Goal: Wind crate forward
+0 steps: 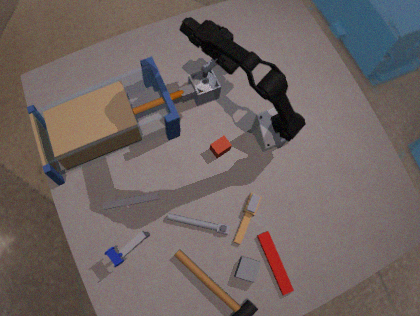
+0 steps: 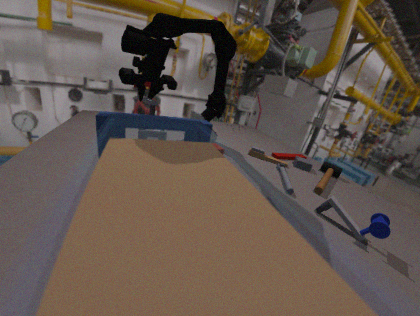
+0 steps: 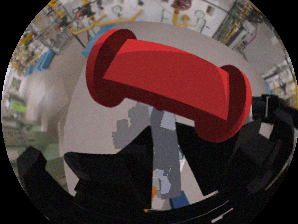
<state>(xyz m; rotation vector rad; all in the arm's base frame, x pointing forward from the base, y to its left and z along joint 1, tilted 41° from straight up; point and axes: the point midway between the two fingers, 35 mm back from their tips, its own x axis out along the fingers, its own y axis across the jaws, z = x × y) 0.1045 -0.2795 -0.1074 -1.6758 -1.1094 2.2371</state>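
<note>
Now: gripper tip 20 mm past the red knob, 10 mm to the left of it and 50 mm below it. From my gripper tip the other things lie so: blue steel frame (230 mm ahead, 20 mm to the left, 60 mm below); red-knobbed crank (10 mm ahead, 20 mm above); grey winch (60 mm ahead, 20 mm to the left, 130 mm below).
</note>
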